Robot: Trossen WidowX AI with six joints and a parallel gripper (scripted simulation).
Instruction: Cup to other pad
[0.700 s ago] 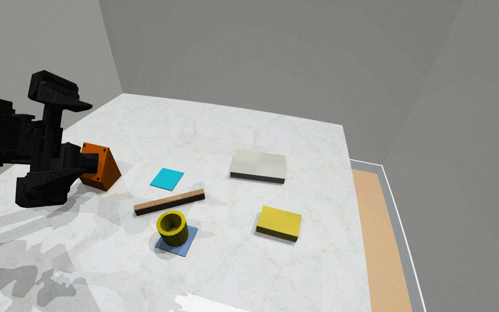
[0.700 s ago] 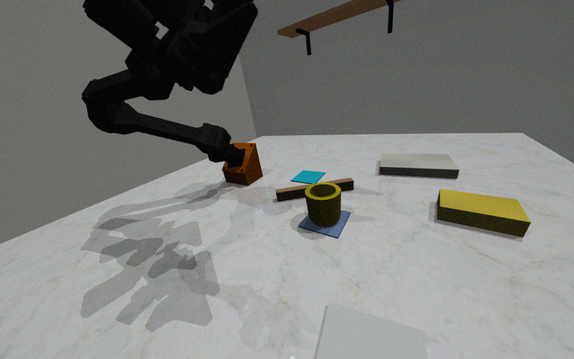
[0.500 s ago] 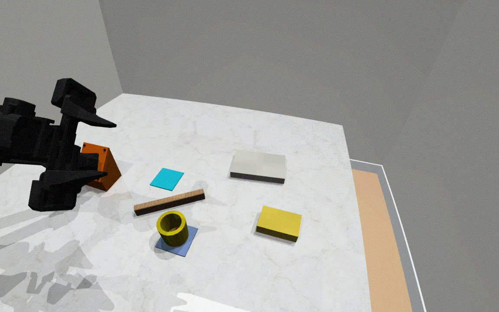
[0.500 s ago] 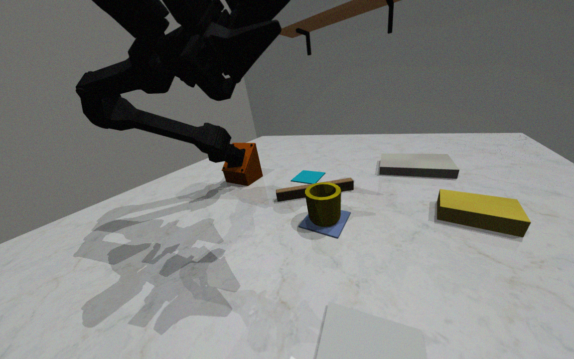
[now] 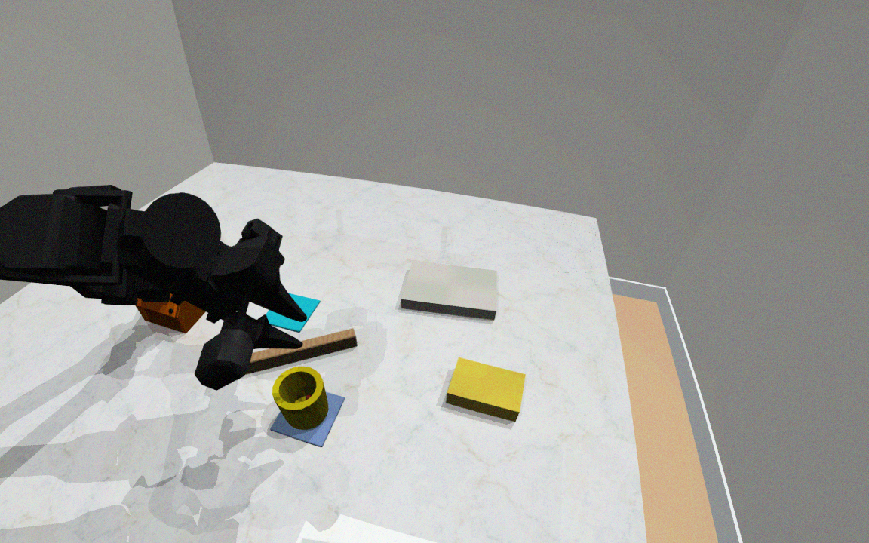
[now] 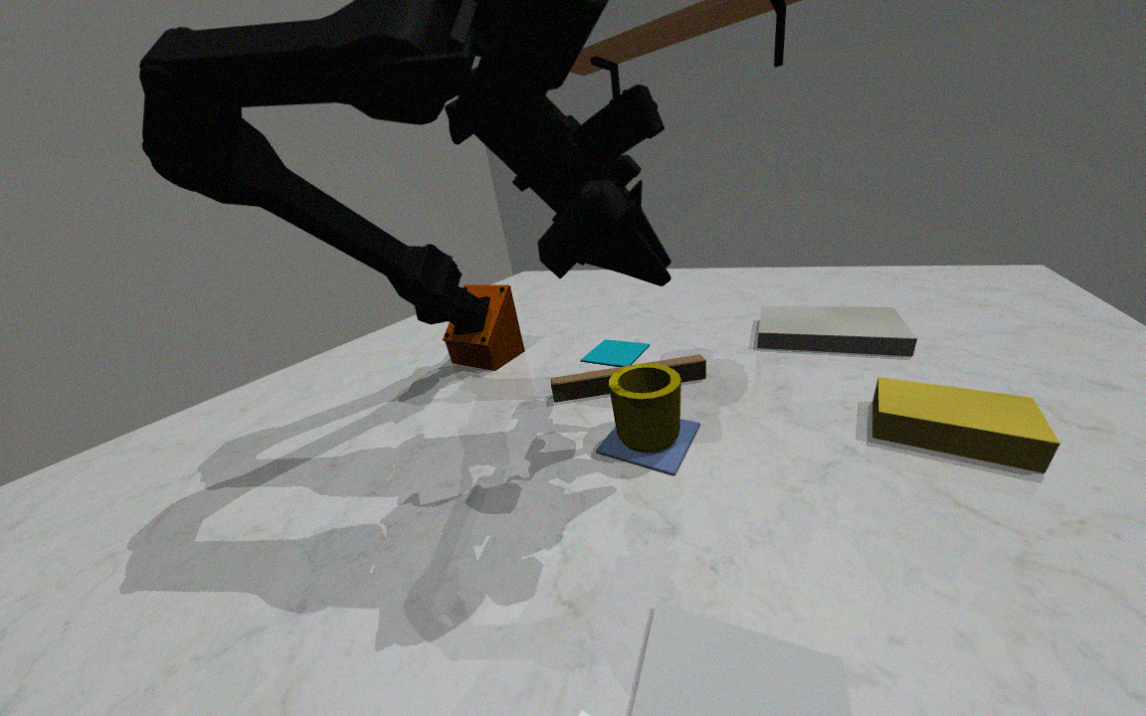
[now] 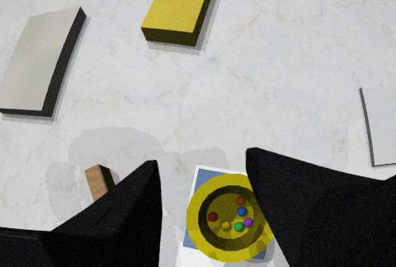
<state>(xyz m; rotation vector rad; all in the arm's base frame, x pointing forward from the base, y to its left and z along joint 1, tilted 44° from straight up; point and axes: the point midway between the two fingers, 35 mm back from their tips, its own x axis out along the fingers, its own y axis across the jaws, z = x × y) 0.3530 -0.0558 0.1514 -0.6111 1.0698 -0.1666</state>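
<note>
Right now my gripper tip is 3 cm past the yellow cup, 2 cm to the left of it and 14 cm above it. Also, from my gripper tip: wooden bar 8 cm behind, 8 cm to the left, 17 cm below; teal pad 13 cm behind, 19 cm to the left, 18 cm below; yellow block 24 cm ahead, 5 cm to the left, 16 cm below.
</note>
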